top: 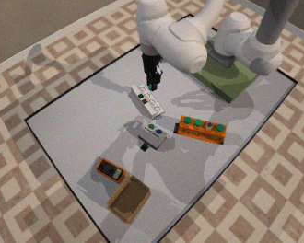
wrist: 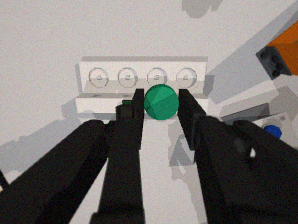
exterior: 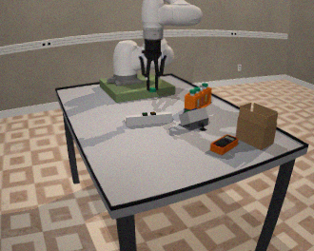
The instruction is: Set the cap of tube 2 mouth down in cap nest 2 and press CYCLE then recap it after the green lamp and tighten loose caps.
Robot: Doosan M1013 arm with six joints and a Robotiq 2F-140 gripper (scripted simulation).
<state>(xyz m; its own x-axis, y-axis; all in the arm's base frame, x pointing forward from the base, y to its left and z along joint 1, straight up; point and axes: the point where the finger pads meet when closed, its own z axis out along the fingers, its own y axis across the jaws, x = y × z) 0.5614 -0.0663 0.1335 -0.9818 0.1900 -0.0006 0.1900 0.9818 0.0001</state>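
My gripper is now 17 cm to the right of the blue key, 12 cm above it and 11 cm short of it. From my hand the other things lie so: orange multimeter 40 cm ahead, 17 cm below, 14 cm to the left; grey key housing 15 cm to the left, 13 cm below, 13 cm ahead; green key 12 cm to the left, 12 cm below, 12 cm ahead.
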